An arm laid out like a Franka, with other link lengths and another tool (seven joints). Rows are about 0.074 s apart.
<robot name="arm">
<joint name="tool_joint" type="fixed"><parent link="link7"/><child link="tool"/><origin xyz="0.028 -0.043 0.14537" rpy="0 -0.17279 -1.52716"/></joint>
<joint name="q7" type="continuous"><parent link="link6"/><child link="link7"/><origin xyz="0.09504 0 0" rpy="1.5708 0 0"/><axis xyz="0 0 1"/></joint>
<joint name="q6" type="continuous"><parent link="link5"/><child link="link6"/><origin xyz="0 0 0" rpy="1.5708 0 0"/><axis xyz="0 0 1"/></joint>
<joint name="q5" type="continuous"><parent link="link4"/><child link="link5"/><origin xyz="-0.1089 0.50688 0" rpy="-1.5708 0 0"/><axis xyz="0 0 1"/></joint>
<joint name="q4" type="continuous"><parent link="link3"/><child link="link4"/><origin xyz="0.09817 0 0" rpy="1.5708 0 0"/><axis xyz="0 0 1"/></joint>
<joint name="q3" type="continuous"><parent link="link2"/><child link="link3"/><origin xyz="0 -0.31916 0" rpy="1.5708 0 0"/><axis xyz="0 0 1"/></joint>
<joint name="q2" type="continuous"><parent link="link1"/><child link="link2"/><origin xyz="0 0 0" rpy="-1.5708 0 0"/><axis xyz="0 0 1"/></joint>
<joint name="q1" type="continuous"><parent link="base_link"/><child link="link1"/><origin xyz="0 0 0.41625"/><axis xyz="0 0 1"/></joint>
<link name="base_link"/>
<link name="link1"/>
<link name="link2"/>
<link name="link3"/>
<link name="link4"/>
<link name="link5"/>
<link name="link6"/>
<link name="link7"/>
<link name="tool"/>
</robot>
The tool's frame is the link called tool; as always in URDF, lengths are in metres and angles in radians. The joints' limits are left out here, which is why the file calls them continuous.
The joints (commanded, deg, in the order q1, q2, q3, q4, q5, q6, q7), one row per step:
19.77 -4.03 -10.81 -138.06 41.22 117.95 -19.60
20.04 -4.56 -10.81 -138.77 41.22 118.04 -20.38
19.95 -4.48 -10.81 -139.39 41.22 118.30 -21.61
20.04 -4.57 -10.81 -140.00 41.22 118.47 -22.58
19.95 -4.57 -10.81 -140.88 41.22 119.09 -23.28
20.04 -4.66 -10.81 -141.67 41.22 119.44 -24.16
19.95 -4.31 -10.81 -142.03 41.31 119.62 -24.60
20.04 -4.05 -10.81 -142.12 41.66 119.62 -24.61
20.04 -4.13 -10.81 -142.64 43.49 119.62 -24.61
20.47 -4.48 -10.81 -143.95 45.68 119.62 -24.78
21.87 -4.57 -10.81 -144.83 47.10 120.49 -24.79
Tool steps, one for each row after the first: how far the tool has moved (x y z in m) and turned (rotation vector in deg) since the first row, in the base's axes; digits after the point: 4 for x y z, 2 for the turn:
-0.0055 0.0024 -0.0006 0.21 -0.31 0.86
-0.0099 0.0008 -0.0066 0.27 -0.53 1.63
-0.0147 0.0012 -0.0108 0.37 -0.69 2.42
-0.0197 -0.0013 -0.0182 0.17 -0.71 2.61
-0.0254 -0.0015 -0.0239 0.16 -0.79 3.25
-0.0281 -0.0031 -0.0305 0.09 -0.49 3.37
-0.0292 -0.0023 -0.0336 0.23 -0.12 3.21
-0.0310 -0.0018 -0.0355 1.39 0.50 1.84
-0.0395 0.0022 -0.0411 2.77 1.58 0.76
-0.0470 0.0139 -0.0463 3.18 1.86 0.68

